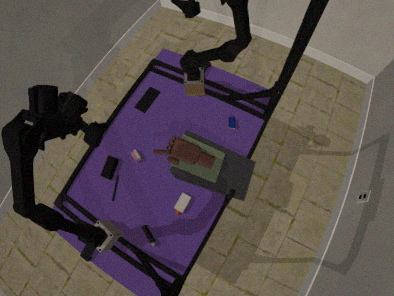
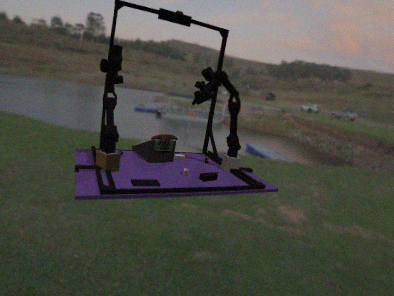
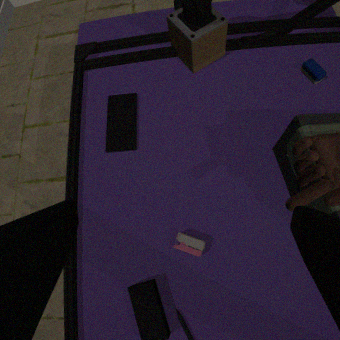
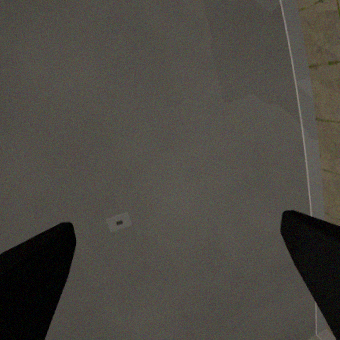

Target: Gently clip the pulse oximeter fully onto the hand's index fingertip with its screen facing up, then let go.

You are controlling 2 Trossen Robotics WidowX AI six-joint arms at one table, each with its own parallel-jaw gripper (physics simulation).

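Places are measured from the left arm's base along level axes (x right, y ahead, z up), in centimetres.
Pixels of known places: left gripper, between the fingertips: (image 1: 96, 116) (image 2: 194, 104) (image 3: 186, 214); right gripper, between the fingertips: (image 2: 117, 70) (image 4: 178, 227); left arm's base, origin of its link: (image 1: 99, 236) (image 2: 232, 156); right arm's base, origin of its link: (image 1: 193, 75) (image 2: 108, 151) (image 3: 196, 17).
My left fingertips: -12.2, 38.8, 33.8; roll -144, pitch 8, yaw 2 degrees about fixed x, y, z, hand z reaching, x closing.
For each thing: its top centre in the pictures, then the offset to it from my left fingertips, as dx, dy, dz. Level surfaces: height alone.
- pulse oximeter, centre of its top: (image 3: 188, 244) (image 1: 135, 154) (image 2: 186, 169) -1.7, -0.8, -41.1
- purple mat, height of its surface: dz -44.3
- blue block, centre of its top: (image 3: 315, 66) (image 1: 232, 121) +27.0, +40.3, -41.1
- white box with an orange end, centre of its top: (image 1: 181, 204) +31.0, -5.9, -41.5
- thin black pen, centre of its top: (image 1: 115, 186) -0.5, -19.3, -43.4
- dark cylinder, centre of its top: (image 1: 148, 235) +27.7, -26.1, -41.6
The pulse oximeter (image 1: 136, 155) (image 2: 185, 171) (image 3: 190, 243), small, white over pink, lies on the purple mat (image 1: 166, 117) left of the hand. The brown hand (image 1: 187, 151) (image 2: 164, 137) (image 3: 312, 168) rests on a green pad on a dark wedge stand, its index finger (image 1: 161, 151) (image 3: 297, 202) pointing towards the oximeter with a gap between them. My left gripper (image 1: 93, 134) (image 2: 196, 100) (image 3: 186, 214) is open and empty, high above the mat's left side and the oximeter. My right gripper (image 1: 188, 7) (image 2: 111, 63) (image 4: 178, 227) is open and empty, raised far beyond the mat, facing bare grey floor.
On the mat lie a blue block (image 1: 231, 122) (image 3: 314, 71), a white box with an orange end (image 1: 182, 202), two black blocks (image 1: 147, 99) (image 1: 109, 167), a thin black pen (image 1: 115, 187) and a dark cylinder (image 1: 149, 235). A black frame (image 1: 298, 44) rises at the far edge.
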